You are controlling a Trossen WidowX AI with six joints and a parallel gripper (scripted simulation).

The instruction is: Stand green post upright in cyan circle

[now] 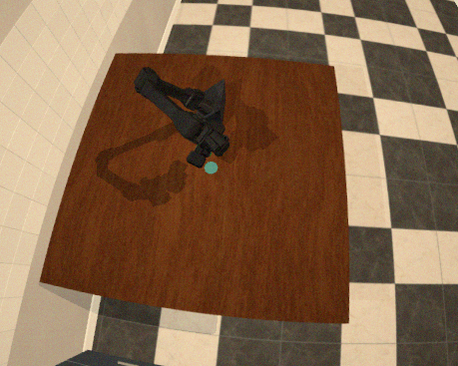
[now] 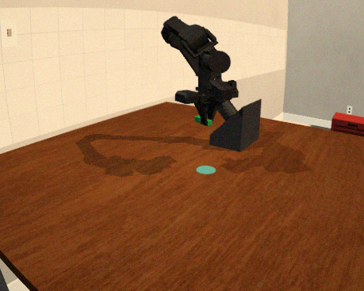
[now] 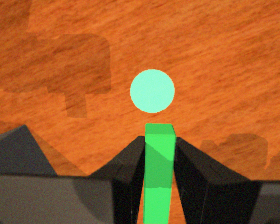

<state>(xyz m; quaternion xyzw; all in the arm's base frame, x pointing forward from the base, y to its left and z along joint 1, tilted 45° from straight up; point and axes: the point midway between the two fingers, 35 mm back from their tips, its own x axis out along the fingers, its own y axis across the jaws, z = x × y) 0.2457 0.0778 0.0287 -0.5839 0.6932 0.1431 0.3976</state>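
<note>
The cyan circle is 18 cm below my hand. The rest, counted from my hand: green post 1 cm behind, 2 cm to the right, 3 cm below.
</note>
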